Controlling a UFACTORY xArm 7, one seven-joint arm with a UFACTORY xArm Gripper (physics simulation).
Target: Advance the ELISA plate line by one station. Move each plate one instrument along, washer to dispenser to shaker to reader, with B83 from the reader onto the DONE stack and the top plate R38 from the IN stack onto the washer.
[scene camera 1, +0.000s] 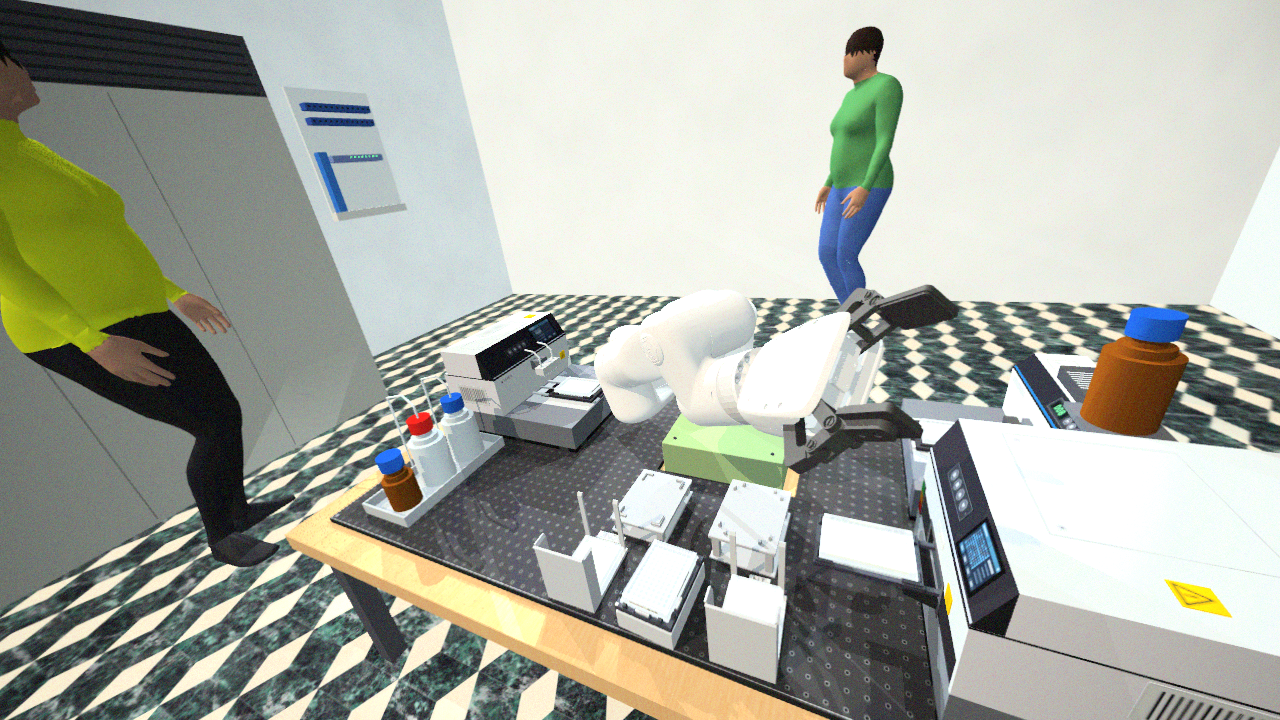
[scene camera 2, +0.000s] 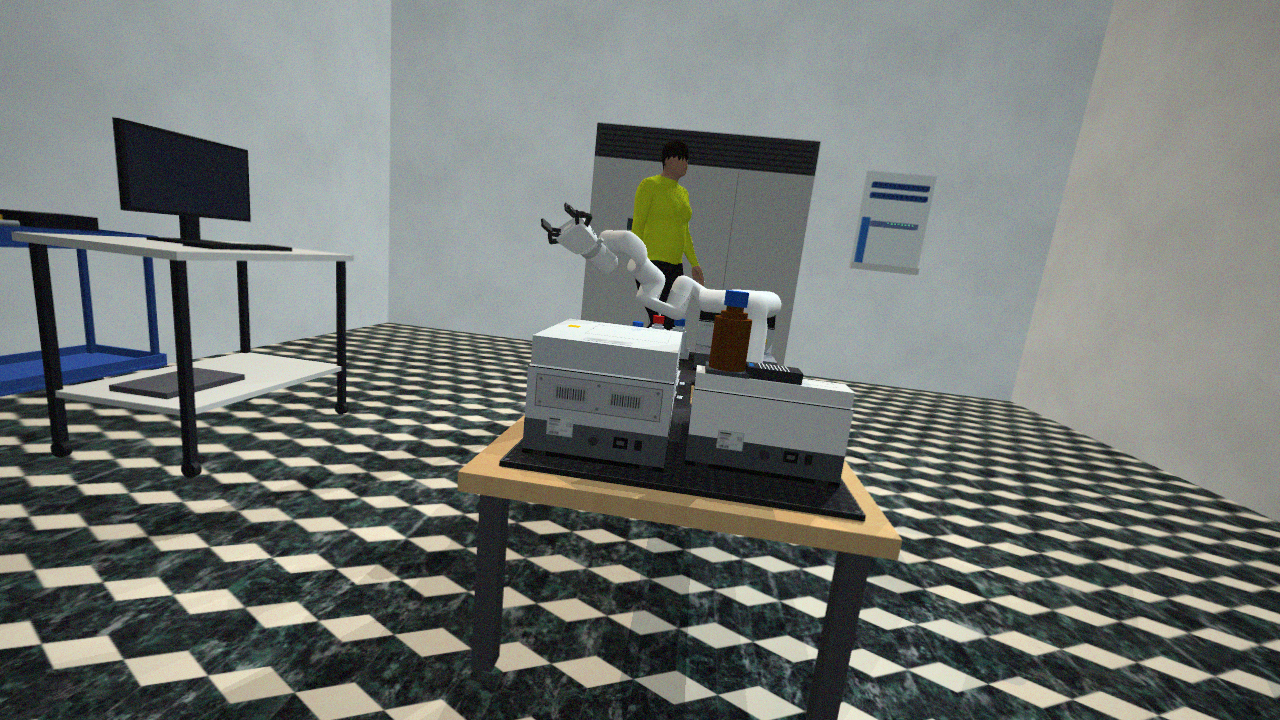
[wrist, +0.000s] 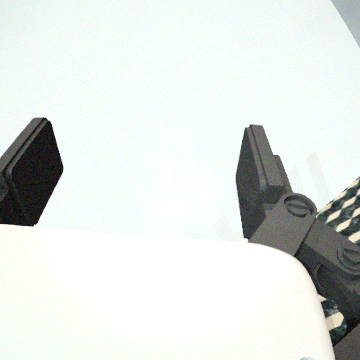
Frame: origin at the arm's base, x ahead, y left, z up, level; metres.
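Where they show: gripper, fingertip midpoint: [scene camera 1: 927, 357] [scene camera 2: 553, 213] [wrist: 145, 146].
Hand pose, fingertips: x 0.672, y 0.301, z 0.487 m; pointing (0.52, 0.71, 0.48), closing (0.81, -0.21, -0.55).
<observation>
After its pixels a point has its place.
My gripper [scene camera 1: 917, 365] @[x 0.672, y 0.301, z 0.487 m] [scene camera 2: 556, 216] @[x 0.672, y 0.301, z 0.487 m] [wrist: 145, 146] @[x 0.672, y 0.301, z 0.487 m] is open and empty, raised high above the bench and tilted up, away from the plates. In scene camera 1, a white plate [scene camera 1: 577, 387] @[x 0.028, y -0.472, z 0.029 m] sits on the deck of the back-left instrument [scene camera 1: 501, 362] @[x 0.135, y -0.640, z 0.147 m]. Another plate [scene camera 1: 660, 583] @[x 0.536, y 0.010, z -0.006 m] lies on a low station at the front, between two upright white holders [scene camera 1: 565, 573] @[x 0.582, y -0.144, z 0.007 m] [scene camera 1: 744, 635] @[x 0.583, y 0.158, z 0.011 m]. A white plate [scene camera 1: 868, 544] @[x 0.405, y 0.306, z 0.052 m] lies on the tray before the large right instrument [scene camera 1: 1118, 510] @[x 0.407, y 0.547, z 0.195 m] [scene camera 2: 599, 402] @[x 0.393, y 0.787, z 0.067 m]. Plate labels such as B83 and R38 are not readable.
Two raised white platforms [scene camera 1: 657, 501] @[x 0.334, y -0.085, z -0.037 m] [scene camera 1: 753, 513] @[x 0.328, y 0.116, z -0.015 m] stand mid-bench, near a green block [scene camera 1: 725, 452] @[x 0.175, y 0.021, z -0.001 m]. A bottle tray [scene camera 1: 407, 514] @[x 0.542, y -0.619, z -0.044 m] stands at the left. A brown bottle [scene camera 1: 1132, 385] @[x 0.159, y 0.635, z 0.238 m] [scene camera 2: 731, 340] @[x 0.120, y 0.694, z 0.227 m] stands on another instrument [scene camera 2: 771, 411] @[x 0.011, y 0.718, z 0.081 m]. Two people [scene camera 1: 80, 232] [scene camera 1: 863, 134] stand beyond the bench.
</observation>
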